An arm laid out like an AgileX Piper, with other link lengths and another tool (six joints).
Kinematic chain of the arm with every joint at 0, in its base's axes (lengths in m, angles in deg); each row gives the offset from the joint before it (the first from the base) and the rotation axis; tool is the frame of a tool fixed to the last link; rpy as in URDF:
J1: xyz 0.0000 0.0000 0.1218 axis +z
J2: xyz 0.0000 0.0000 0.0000 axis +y
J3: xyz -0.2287 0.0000 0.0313 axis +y
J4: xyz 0.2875 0.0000 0.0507 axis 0.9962 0 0.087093
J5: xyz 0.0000 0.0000 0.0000 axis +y
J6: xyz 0.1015 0.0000 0.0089 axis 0.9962 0 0.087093
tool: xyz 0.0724 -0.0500 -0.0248 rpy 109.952 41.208 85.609
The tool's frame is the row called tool.
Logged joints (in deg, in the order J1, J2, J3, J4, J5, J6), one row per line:
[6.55 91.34 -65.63 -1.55 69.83 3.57]
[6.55 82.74 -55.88 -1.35 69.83 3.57]
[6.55 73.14 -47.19 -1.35 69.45 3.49]
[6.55 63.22 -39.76 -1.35 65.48 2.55]
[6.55 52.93 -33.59 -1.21 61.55 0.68]
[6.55 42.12 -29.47 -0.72 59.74 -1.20]
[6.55 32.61 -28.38 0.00 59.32 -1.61]
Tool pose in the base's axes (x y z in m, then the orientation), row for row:
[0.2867 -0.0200 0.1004 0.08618 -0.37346 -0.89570 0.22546]
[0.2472 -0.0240 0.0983 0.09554 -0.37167 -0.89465 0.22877]
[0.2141 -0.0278 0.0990 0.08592 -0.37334 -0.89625 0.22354]
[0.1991 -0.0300 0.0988 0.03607 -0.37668 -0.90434 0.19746]
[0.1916 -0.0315 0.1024 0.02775 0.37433 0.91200 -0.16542]
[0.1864 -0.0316 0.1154 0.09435 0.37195 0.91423 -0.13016]
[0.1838 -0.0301 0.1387 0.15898 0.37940 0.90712 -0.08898]
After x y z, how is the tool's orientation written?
As a quaternion, w x y z.
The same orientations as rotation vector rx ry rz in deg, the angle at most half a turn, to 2 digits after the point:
[-63.77 -152.94 38.50]
[-63.11 -151.92 38.85]
[-63.76 -153.06 38.17]
[-66.29 -159.15 34.75]
[66.21 161.32 -29.26]
[63.21 155.35 -22.12]
[62.14 148.57 -14.57]

